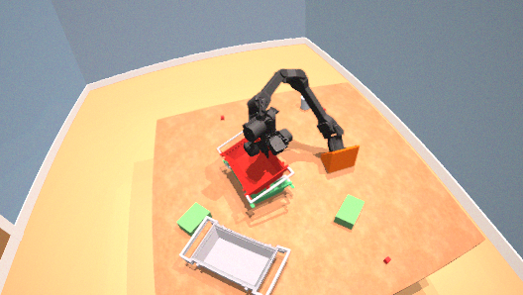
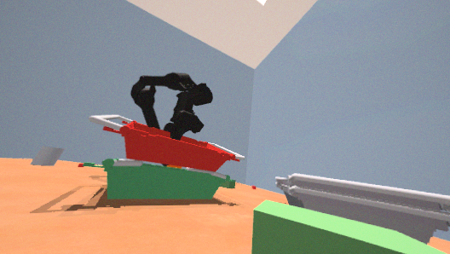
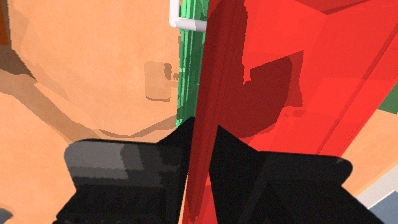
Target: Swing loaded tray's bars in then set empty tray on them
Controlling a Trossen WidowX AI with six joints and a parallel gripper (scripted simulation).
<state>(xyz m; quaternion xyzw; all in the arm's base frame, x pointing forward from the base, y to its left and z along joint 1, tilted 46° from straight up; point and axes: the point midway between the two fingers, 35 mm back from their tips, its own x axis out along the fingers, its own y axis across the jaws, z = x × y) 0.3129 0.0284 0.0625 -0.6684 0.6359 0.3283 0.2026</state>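
My gripper tip is 7 cm short of the red tray, 1 cm to the right of it and 1 cm below it.
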